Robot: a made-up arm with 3 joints. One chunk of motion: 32 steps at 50 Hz.
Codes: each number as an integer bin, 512 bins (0 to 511) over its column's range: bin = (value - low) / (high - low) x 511, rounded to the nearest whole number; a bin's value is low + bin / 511 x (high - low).
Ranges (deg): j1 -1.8..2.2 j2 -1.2..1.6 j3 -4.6..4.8
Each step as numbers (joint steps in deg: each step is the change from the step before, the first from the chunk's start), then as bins.
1 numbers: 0.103 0.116 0.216
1 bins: 243 240 262
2 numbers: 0.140 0.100 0.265
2 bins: 248 237 264
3 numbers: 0.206 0.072 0.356
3 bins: 256 232 269
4 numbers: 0.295 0.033 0.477
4 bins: 268 225 276
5 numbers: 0.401 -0.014 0.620
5 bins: 281 216 284
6 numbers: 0.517 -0.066 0.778
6 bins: 296 207 292
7 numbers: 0.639 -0.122 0.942
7 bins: 312 197 301
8 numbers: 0.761 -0.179 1.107
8 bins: 327 186 310
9 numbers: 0.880 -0.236 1.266
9 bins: 342 176 319
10 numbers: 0.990 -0.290 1.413
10 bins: 356 166 327
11 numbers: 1.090 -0.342 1.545
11 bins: 369 157 334
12 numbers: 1.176 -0.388 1.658
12 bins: 380 148 340
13 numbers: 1.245 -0.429 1.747
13 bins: 389 141 345
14 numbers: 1.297 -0.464 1.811
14 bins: 396 134 349
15 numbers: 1.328 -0.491 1.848
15 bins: 400 129 351
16 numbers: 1.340 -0.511 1.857
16 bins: 401 126 351
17 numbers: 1.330 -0.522 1.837
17 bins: 400 124 350
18 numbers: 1.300 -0.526 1.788
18 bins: 396 123 347
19 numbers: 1.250 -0.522 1.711
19 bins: 390 124 343
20 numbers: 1.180 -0.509 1.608
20 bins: 381 126 337
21 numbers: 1.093 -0.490 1.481
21 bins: 370 130 331
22 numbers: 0.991 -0.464 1.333
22 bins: 357 134 323
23 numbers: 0.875 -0.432 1.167
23 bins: 342 140 314
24 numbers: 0.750 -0.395 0.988
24 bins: 326 147 304
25 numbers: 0.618 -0.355 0.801
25 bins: 309 154 294
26 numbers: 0.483 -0.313 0.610
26 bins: 292 162 283
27 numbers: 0.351 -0.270 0.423
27 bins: 275 170 273
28 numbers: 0.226 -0.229 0.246
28 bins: 259 177 263
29 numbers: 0.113 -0.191 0.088
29 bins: 244 184 255
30 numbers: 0.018 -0.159 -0.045
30 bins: 232 190 248
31 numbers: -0.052 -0.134 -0.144
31 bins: 223 195 242
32 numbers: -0.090 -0.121 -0.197
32 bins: 218 197 239
